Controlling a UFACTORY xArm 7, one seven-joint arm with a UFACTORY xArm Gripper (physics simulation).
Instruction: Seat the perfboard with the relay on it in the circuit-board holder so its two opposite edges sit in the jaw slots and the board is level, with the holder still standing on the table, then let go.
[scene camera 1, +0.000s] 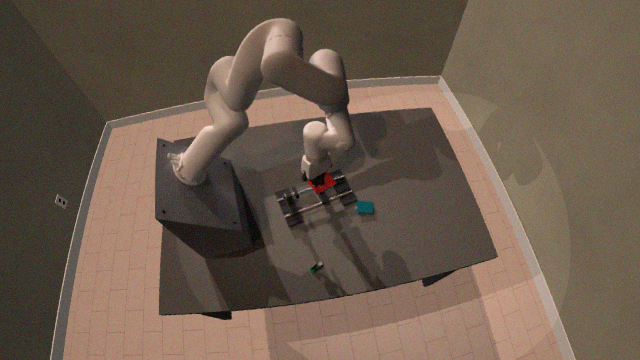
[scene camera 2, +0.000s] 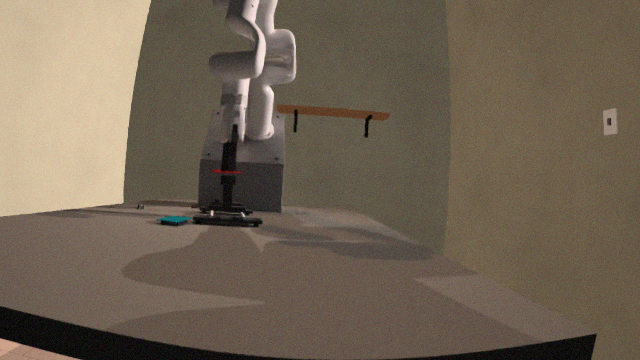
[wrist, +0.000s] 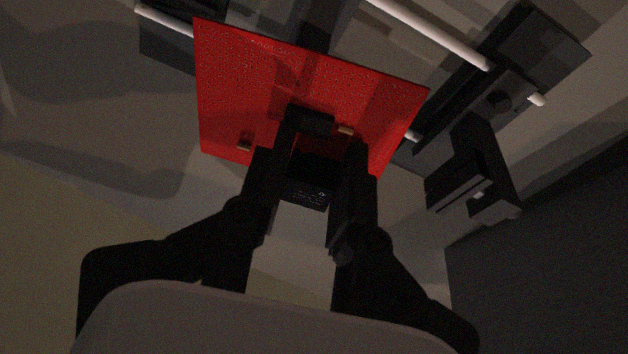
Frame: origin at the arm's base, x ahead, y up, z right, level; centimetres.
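Seen in the pictures: gripper, between the fingertips: (scene camera 1: 317, 181) (scene camera 2: 228, 170) (wrist: 316, 154); arm's base, origin of its link: (scene camera 1: 189, 170) (scene camera 2: 258, 130).
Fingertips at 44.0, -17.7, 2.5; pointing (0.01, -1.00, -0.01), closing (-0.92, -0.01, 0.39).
Offsets run from my fingertips to a thing's top centre, as dx, dy, dz. Level surfaces: height alone.
The red perfboard @[+1.6, +1.8, +0.4] (scene camera 1: 326, 185) (scene camera 2: 217, 171) (wrist: 240, 85) hangs nearly level above the circuit-board holder (scene camera 1: 293, 220) (scene camera 2: 250, 222) (wrist: 545, 50), which stands on the table with two light rods between black end pieces. My gripper (scene camera 1: 316, 178) (scene camera 2: 228, 162) (wrist: 316, 154) is shut on the black relay @[-0.4, +1.8, -1.0] (wrist: 310, 172) near one edge of the board. In the wrist view a black slotted jaw (wrist: 457, 192) stands to the right, apart from the board's right edge. The other jaw is partly hidden by the board, and its slot cannot be made out.
A teal block @[+17.8, -11.9, +8.7] (scene camera 1: 365, 207) (scene camera 2: 174, 220) lies on the table @[dy -13.2] (scene camera 1: 425, 225) (scene camera 2: 350, 300) close beside the holder's end. A small green part @[-6.4, -12.0, +29.3] (scene camera 1: 316, 267) lies nearer the table's front edge. The arm's dark pedestal (scene camera 1: 200, 215) (scene camera 2: 242, 185) stands beyond the holder's other end. A wooden shelf (scene camera 2: 332, 112) is on the wall.
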